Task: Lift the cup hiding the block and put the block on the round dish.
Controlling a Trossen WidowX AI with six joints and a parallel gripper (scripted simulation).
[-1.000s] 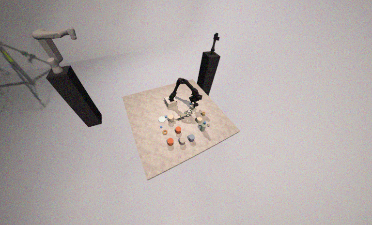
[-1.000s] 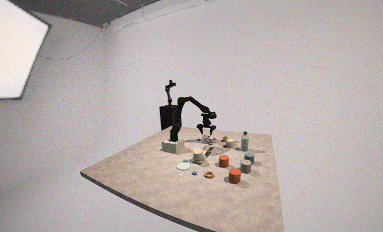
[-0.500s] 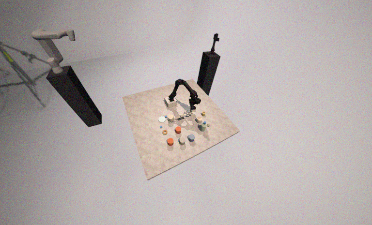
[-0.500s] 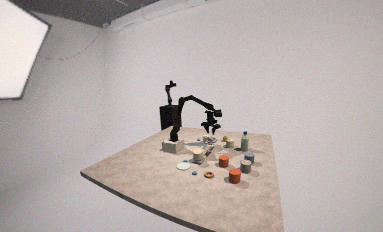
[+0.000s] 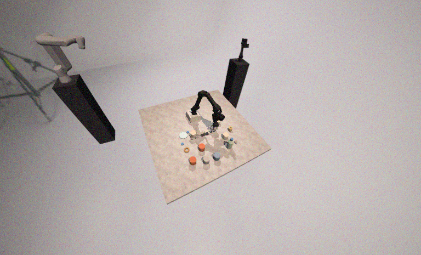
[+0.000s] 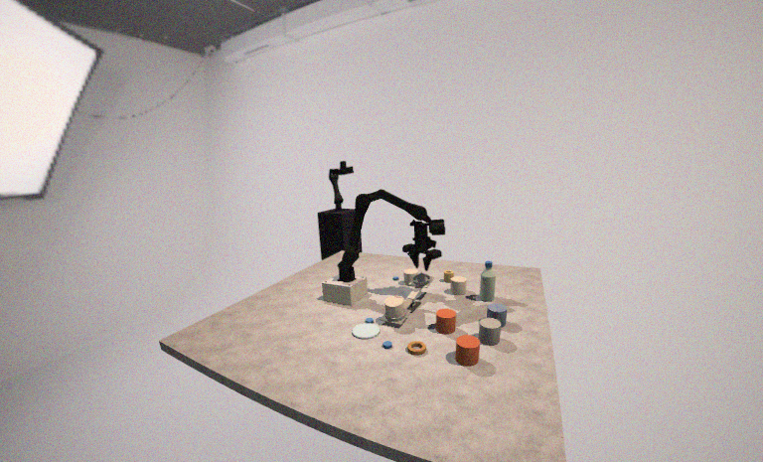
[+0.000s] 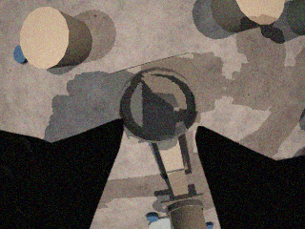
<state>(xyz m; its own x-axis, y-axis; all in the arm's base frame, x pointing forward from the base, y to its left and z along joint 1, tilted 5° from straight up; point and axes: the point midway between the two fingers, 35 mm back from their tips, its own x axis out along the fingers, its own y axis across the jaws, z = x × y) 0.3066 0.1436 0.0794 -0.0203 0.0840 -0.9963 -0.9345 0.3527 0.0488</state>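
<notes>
The shiny block lies 4 cm below my gripper tip. Round my gripper tip: balance: 13 cm to the right, 10 cm below; then balance beam: 13 cm to the right, 9 cm below; then yellow piece: 6 cm ahead, 21 cm to the left, 10 cm below.
</notes>
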